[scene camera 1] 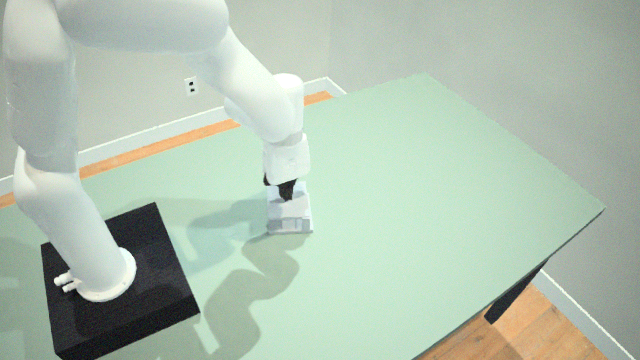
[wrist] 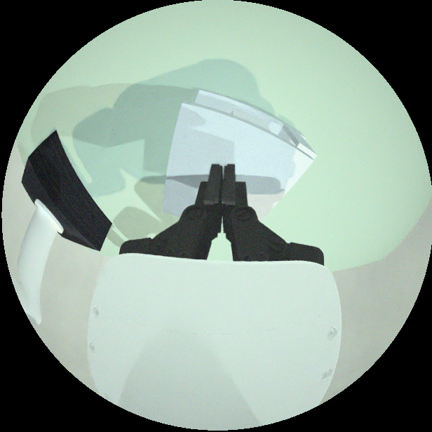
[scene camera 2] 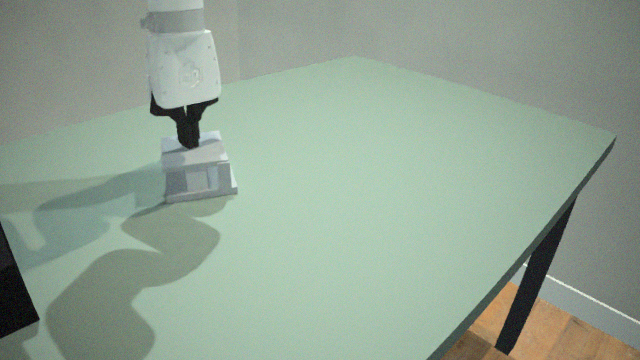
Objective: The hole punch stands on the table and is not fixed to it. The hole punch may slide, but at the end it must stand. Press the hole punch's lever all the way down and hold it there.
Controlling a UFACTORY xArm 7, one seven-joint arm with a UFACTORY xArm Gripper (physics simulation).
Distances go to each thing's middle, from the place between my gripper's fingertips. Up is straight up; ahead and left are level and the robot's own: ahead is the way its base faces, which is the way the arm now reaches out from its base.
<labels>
Now: the flat lever point(scene camera 2: 175, 157) 2 cm below my hand and 1 cm to the right of it. The rest, counted from my hand: hole punch point(scene camera 1: 304, 225) 3 cm below, 1 cm to the right.
</labels>
